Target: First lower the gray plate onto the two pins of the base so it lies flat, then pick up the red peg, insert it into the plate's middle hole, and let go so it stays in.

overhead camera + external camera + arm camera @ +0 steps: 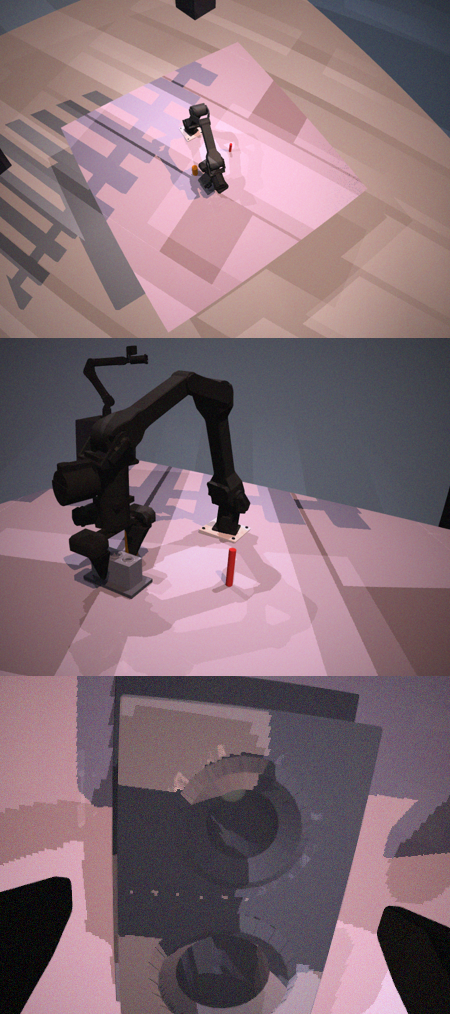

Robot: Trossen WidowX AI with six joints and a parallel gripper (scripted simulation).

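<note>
The gray plate is 2 cm above my gripper tip. Round my gripper tip: orange cylinder: 11 cm behind, 3 cm to the right, 1 cm above; red peg: 7 cm behind, 21 cm to the left, 1 cm above; dark flat base: 2 cm below.
</note>
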